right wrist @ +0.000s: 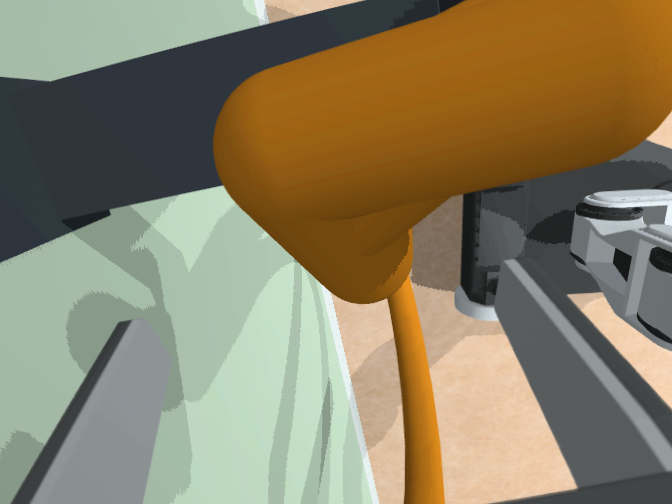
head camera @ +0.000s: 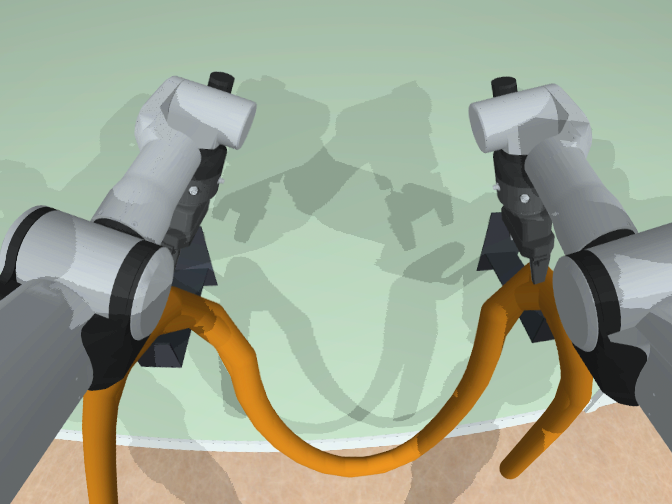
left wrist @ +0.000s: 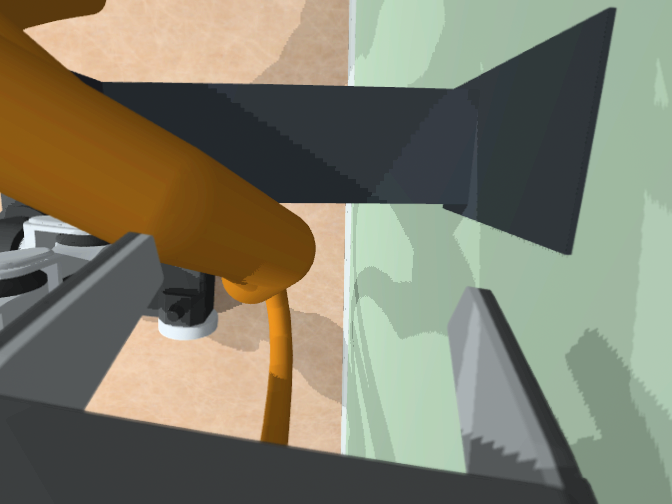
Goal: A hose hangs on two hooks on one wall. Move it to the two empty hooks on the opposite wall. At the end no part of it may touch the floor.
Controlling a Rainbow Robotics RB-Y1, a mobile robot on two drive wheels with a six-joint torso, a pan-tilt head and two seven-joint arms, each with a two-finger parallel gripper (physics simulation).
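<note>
An orange hose [head camera: 347,461] lies draped over two dark hooks on the green wall, the left hook [head camera: 184,282] and the right hook [head camera: 502,252]. Its middle sags low between them, and both ends hang down outside the hooks. The right end [head camera: 510,469] shows against the floor; I cannot tell if it touches. My left gripper [left wrist: 293,347] is open and empty, with the hose [left wrist: 135,162] resting on the hook [left wrist: 379,141] just beyond its fingers. My right gripper [right wrist: 336,390] is open and empty, below the hose [right wrist: 423,124] on its hook [right wrist: 124,113].
The green wall [head camera: 336,81] stands close in front and meets the tan floor [head camera: 336,482] at a white skirting. Parts of my own base show in the left wrist view [left wrist: 187,320] and the right wrist view [right wrist: 624,244].
</note>
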